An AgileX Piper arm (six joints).
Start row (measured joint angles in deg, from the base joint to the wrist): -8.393, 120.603, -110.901, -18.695, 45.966, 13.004
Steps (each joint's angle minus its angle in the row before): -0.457, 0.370, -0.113, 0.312, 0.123, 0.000; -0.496, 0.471, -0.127, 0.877, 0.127, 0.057; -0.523, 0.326, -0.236, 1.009, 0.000, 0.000; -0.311, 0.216, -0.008, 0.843, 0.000, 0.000; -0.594, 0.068, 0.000, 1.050, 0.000, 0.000; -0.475, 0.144, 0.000, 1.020, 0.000, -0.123; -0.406, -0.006, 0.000, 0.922, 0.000, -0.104; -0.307, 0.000, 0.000, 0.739, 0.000, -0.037; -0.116, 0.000, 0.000, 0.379, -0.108, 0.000; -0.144, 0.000, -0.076, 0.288, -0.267, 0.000; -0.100, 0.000, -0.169, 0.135, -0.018, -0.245; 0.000, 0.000, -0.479, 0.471, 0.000, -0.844; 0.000, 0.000, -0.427, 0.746, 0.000, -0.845; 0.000, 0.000, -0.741, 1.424, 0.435, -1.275; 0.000, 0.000, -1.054, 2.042, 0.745, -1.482; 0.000, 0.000, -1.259, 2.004, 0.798, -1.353; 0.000, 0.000, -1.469, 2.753, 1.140, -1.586; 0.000, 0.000, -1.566, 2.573, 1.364, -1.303; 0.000, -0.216, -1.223, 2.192, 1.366, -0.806; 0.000, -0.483, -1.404, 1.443, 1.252, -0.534; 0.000, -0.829, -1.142, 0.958, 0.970, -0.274
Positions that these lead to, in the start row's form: -8.850, 120.973, -111.014, -18.383, 46.089, 13.004; -9.346, 121.444, -111.141, -17.506, 46.216, 13.061; -9.869, 121.770, -111.377, -16.497, 46.216, 13.061; -10.180, 121.986, -111.385, -15.654, 46.216, 13.061; -10.774, 122.054, -111.385, -14.604, 46.216, 13.061; -11.249, 122.198, -111.385, -13.584, 46.216, 12.938; -11.655, 122.192, -111.385, -12.662, 46.216, 12.834; -11.962, 122.192, -111.385, -11.923, 46.216, 12.797; -12.078, 122.192, -111.385, -11.544, 46.108, 12.797; -12.222, 122.192, -111.461, -11.256, 45.841, 12.797; -12.322, 122.192, -111.630, -11.121, 45.823, 12.552; -12.322, 122.192, -112.109, -10.650, 45.823, 11.708; -12.322, 122.192, -112.536, -9.904, 45.823, 10.863; -12.322, 122.192, -113.277, -8.480, 46.258, 9.588; -12.322, 122.192, -114.331, -6.438, 47.003, 8.106; -12.322, 122.192, -115.590, -4.434, 47.801, 6.753; -12.322, 122.192, -117.059, -1.681, 48.941, 5.167; -12.322, 122.192, -118.625, 0.892, 50.305, 3.864; -12.322, 121.976, -119.848, 3.084, 51.671, 3.058; -12.322, 121.493, -121.252, 4.527, 52.923, 2.524; -12.322, 120.664, -122.394, 5.485, 53.893, 2.250
